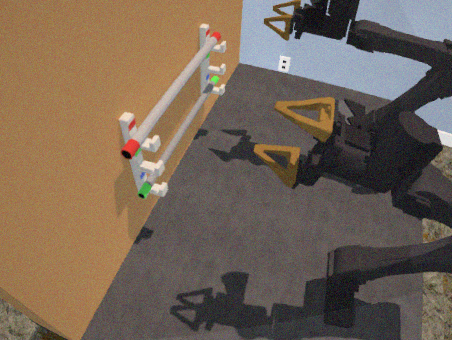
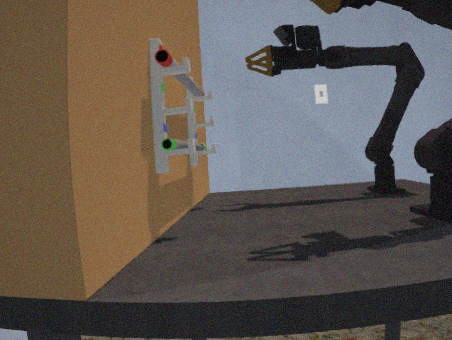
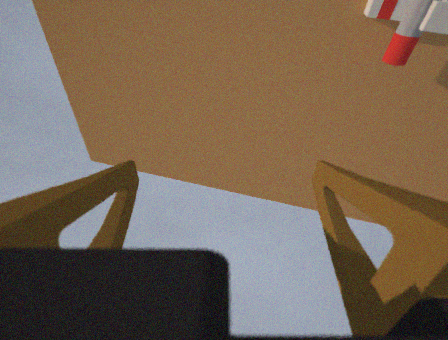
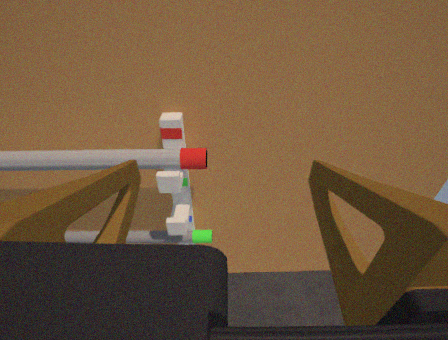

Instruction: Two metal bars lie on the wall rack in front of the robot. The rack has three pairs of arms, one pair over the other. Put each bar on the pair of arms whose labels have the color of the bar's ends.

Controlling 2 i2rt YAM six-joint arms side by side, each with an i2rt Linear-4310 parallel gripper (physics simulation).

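My left gripper and my right gripper are in the pictures, the left gripper also in image 3, the right gripper also in image 4. Also visible: a brown wall panel, a green-ended bar and a red-ended bar.
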